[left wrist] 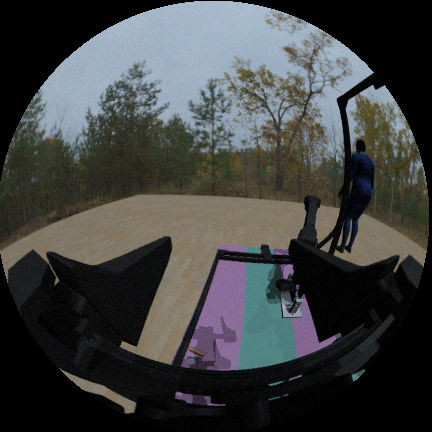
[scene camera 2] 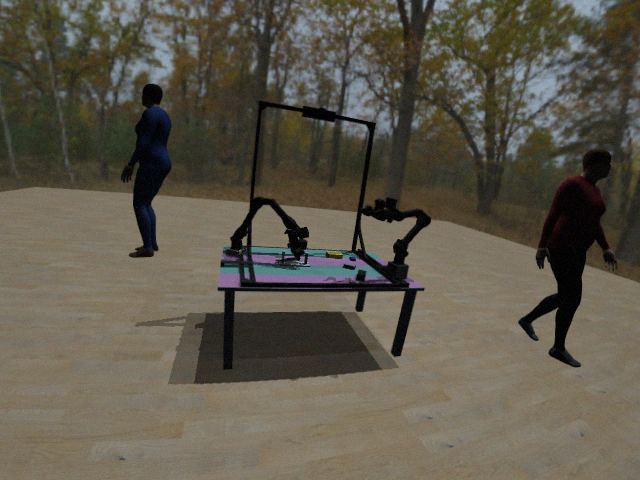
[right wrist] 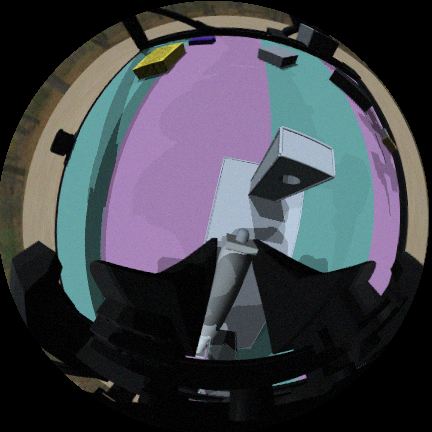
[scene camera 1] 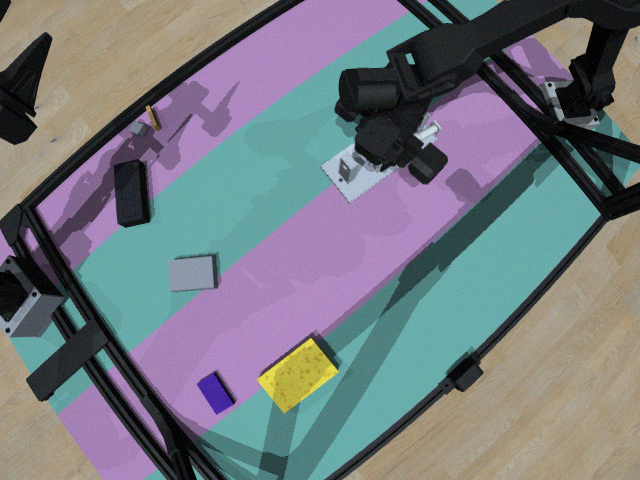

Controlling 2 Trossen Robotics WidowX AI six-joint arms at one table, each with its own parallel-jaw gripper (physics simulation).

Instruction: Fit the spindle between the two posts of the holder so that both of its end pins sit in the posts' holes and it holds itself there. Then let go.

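Frame: origin at the left arm's base, x ahead, y left, z up, level; millimetres.
Where they show: left gripper, between the fingertips: [left wrist: 232,244] [scene camera 2: 363,211] [scene camera 1: 27,15]; right gripper, between the fingertips: [scene camera 2: 298,260] [right wrist: 234,244] [scene camera 1: 375,164]; left arm's base, origin of its link: [scene camera 2: 398,263] [scene camera 1: 7,295]; right arm's base, origin of its link: [scene camera 2: 236,248] [scene camera 1: 572,102].
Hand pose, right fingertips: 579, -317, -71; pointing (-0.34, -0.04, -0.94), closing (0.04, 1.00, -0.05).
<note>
Things, the pixels of their top centre, and the offset from my right fingertips, as dx, dy, dz.
- white holder, centre of its top: [right wrist: 243,275] [scene camera 1: 380,151] [left wrist: 289,297] [scene camera 2: 294,262] +31, +10, -16
- grey-white spindle, centre of its top: [right wrist: 208,332] [scene camera 1: 408,139] +66, -16, +22
- yellow sponge, centre of its top: [scene camera 1: 297,376] [right wrist: 157,53] [scene camera 2: 334,253] -344, -125, +5
- blue block, centre of its top: [scene camera 1: 214,394] [right wrist: 201,38] -460, -46, -10
- grey box, centre of its top: [scene camera 1: 190,273] [right wrist: 279,50] -336, +112, +1
- black box, centre of its top: [scene camera 1: 127,190] [scene camera 2: 361,272] -308, +296, +10
- orange piece, centre of its top: [scene camera 1: 150,115] -181, +375, -1
- small grey block, centre of its top: [scene camera 1: 136,127] -215, +385, -10
The white holder [scene camera 1: 356,190] [right wrist: 230,187] [left wrist: 291,314] lies on the table, and its far post [right wrist: 306,150] [scene camera 1: 347,168] stands with its hole facing the spindle. The grey-white spindle [right wrist: 227,287] [scene camera 1: 428,130] is above the base, slanted across it in the right wrist view. Its far end pin [right wrist: 242,235] is apart from the far post's hole. The near post is mostly hidden, so I cannot tell how the near pin stands to it. My right gripper [right wrist: 234,244] [scene camera 2: 298,257] is shut on the spindle. My left gripper [left wrist: 232,244] [scene camera 2: 366,210] is open and empty, raised away from the holder.
A yellow sponge [scene camera 1: 298,375] [right wrist: 160,60], blue block [scene camera 1: 216,392] [right wrist: 202,40], grey box [scene camera 1: 192,272] [right wrist: 277,56] and black box [scene camera 1: 132,193] [right wrist: 351,90] lie away from the holder. An orange piece [scene camera 1: 153,117] and small grey block [scene camera 1: 138,129] lie near the black frame rail [scene camera 1: 170,93].
</note>
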